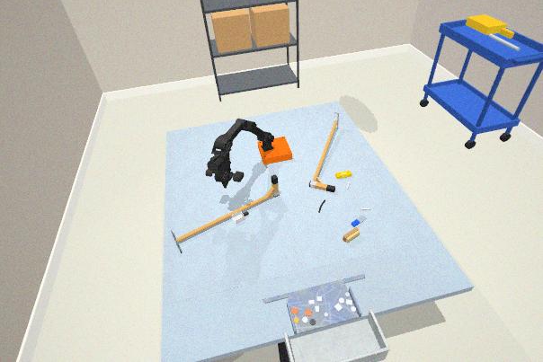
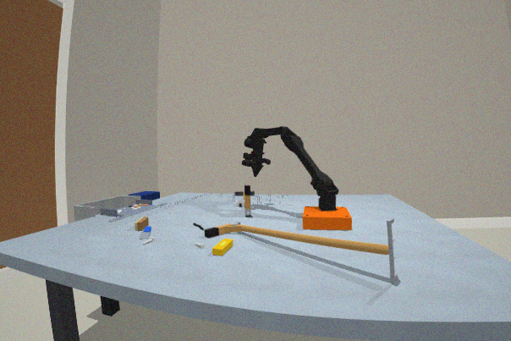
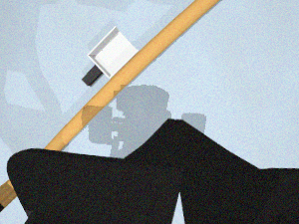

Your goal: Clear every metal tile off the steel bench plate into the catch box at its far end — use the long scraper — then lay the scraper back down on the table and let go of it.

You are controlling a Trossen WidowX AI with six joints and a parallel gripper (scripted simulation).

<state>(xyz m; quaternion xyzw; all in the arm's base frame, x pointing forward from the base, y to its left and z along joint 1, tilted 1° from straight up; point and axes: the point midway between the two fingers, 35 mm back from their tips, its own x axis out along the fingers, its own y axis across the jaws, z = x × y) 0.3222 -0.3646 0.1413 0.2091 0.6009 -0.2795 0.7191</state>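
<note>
The scraper lies 100 mm below my gripper tip, 60 mm ahead of it and 20 mm to the right of it. From my gripper tip the other things lie so: white-and-black piece 160 mm below, 90 mm ahead, 40 mm to the left; wooden block 470 mm to the left, 450 mm ahead, 150 mm below; black curved strip 440 mm to the left, 210 mm ahead, 160 mm below.
</note>
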